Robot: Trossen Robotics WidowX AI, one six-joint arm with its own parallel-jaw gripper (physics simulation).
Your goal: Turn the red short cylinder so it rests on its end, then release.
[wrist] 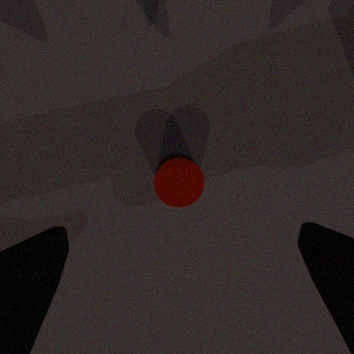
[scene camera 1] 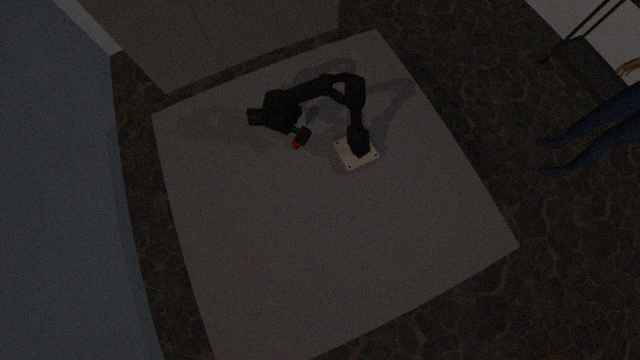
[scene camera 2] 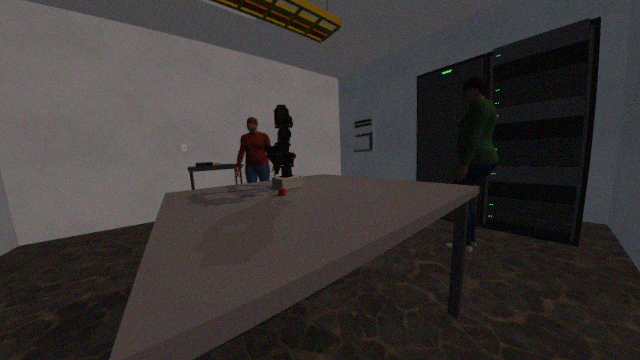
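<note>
The red short cylinder (scene camera 1: 295,144) (scene camera 2: 282,192) (wrist: 179,182) stands on the table. In the wrist view it shows as a round red face, so it appears upright on its end. In scene camera 1 it is partly covered by the dark gripper. My gripper (wrist: 185,236) is open wide, with nothing between its fingers. In the wrist view its two black fingertips are at the lower left and lower right, and the cylinder shows between them sideways but farther up the view, apart from both. The gripper's height above the table is hard to tell.
The arm's pale base plate (scene camera 1: 345,159) (scene camera 2: 295,183) is close to the cylinder on the table (scene camera 1: 325,240) (scene camera 2: 325,225). Dark arm shadows fall around the cylinder. Two people (scene camera 2: 256,150) (scene camera 2: 482,132) stand beyond the table, near a side table (scene camera 2: 215,167) and a server cabinet (scene camera 2: 540,115).
</note>
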